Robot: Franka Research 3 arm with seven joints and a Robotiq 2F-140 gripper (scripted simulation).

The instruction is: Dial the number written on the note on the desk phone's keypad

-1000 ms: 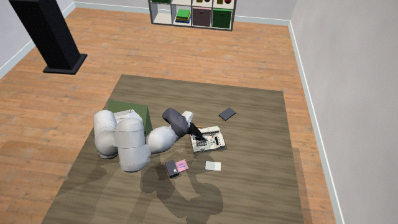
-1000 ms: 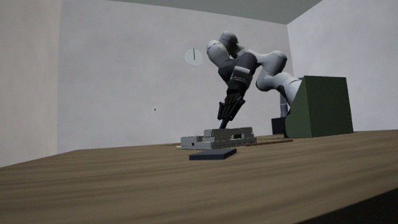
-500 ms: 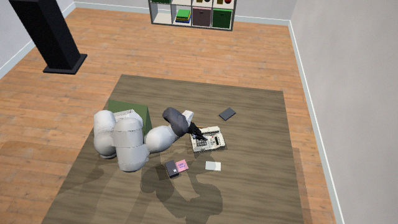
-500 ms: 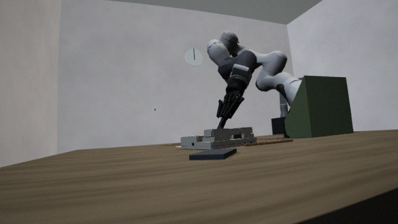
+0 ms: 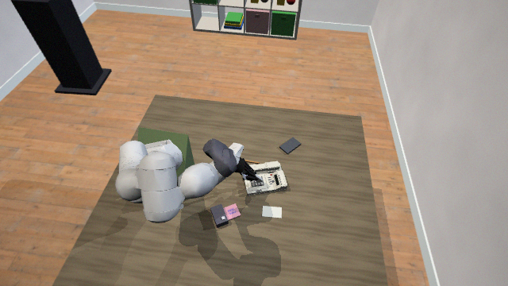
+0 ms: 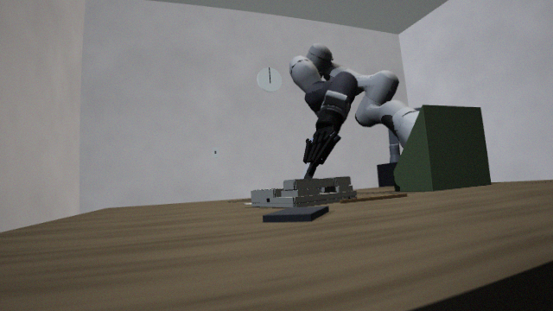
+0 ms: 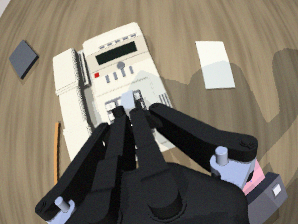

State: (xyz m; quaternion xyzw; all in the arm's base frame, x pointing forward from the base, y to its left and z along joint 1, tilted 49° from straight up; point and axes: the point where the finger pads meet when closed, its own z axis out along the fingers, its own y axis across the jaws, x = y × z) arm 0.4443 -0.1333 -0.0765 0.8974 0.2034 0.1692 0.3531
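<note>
My hand is 9 cm to the right of the handset, 3 cm above it and 2 cm short of it. The rest, counted from my hand: pencil: 17 cm to the left, 9 cm behind, 7 cm below; black box: 20 cm to the right, 18 cm behind, 6 cm below; white note: 15 cm to the right, 9 cm ahead, 7 cm below.
</note>
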